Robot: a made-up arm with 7 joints.
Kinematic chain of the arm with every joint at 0, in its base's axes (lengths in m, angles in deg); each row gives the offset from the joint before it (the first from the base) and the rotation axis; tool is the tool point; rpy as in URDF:
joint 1: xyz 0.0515 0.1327 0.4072 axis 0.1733 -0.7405 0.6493
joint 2: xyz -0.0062 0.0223 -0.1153 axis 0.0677 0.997 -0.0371
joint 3: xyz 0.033 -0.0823 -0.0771 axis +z
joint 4: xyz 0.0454 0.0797 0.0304 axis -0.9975 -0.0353 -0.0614
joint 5: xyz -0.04 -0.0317 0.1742 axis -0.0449 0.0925 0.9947
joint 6: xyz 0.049 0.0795 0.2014 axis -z
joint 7: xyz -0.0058 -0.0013 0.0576 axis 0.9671 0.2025 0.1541
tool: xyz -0.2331 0.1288 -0.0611 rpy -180 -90 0
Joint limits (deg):
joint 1: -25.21..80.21
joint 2: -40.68..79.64
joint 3: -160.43..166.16
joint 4: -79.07..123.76
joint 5: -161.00..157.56
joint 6: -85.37..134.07
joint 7: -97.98..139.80
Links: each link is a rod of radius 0.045 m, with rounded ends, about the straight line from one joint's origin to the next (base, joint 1, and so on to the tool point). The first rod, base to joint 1, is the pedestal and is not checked.
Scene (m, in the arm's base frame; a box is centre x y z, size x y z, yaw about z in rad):
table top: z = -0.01
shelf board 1: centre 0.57 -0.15 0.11 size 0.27 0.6 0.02 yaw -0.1
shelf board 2: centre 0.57 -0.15 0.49 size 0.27 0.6 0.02 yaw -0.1
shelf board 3: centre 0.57 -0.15 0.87 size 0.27 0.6 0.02 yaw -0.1
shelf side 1: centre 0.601 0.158 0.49 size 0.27 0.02 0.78 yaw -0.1
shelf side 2: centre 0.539 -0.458 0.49 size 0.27 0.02 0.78 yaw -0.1
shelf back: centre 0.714 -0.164 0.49 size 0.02 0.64 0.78 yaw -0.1
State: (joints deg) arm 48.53 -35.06 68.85 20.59 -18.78 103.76 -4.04
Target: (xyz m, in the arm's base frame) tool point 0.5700 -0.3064 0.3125
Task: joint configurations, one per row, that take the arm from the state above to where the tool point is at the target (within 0.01 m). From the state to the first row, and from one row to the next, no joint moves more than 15 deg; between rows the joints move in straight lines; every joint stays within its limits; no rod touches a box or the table.
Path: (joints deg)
1: 47.32 -31.64 77.95 15.49 -4.98 100.39 -5.13
2: 46.11 -28.22 87.05 10.38 8.83 97.01 -6.21
3: 44.90 -24.80 96.15 5.28 22.63 93.64 -7.30
4: 43.69 -21.38 105.25 0.18 36.44 90.26 -8.39
5: 42.49 -17.97 114.35 -4.93 50.24 86.89 -9.47
6: 55.06 -25.54 126.18 7.68 43.37 81.91 -3.02
7: 67.64 -33.11 138.02 20.28 36.51 76.92 3.44
8: 80.21 -40.68 149.85 32.88 29.64 71.94 9.90
9: 80.21 -36.39 151.84 36.25 27.69 72.31 17.65
10: 80.21 -32.10 153.83 39.62 25.75 72.68 25.39

